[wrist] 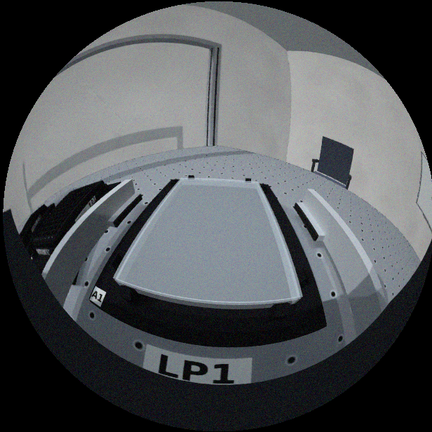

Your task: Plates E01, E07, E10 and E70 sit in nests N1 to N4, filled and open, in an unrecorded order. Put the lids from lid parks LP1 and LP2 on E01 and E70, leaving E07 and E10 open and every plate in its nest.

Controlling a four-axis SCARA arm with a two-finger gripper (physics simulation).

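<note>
A pale, flat rectangular lid [215, 240] lies on the black lid park LP1 [225, 325], in the middle of the wrist view. The LP1 label [197, 369] is in front of it, and a small A1 tag [97, 296] marks its front left corner. My gripper [216, 189] is open and empty. Its two fingers stand on either side of the lid, with a gap between each dark pad and the lid. Part of a dark plate in a black nest [67, 212] shows at the left, partly hidden by the left finger; its label is too small to read. LP2 does not show.
A grey perforated table top [280, 177] extends behind and to the right of the lid park. Beyond it are pale walls, a door frame [213, 95] and a dark blue chair [336, 157] at the back right.
</note>
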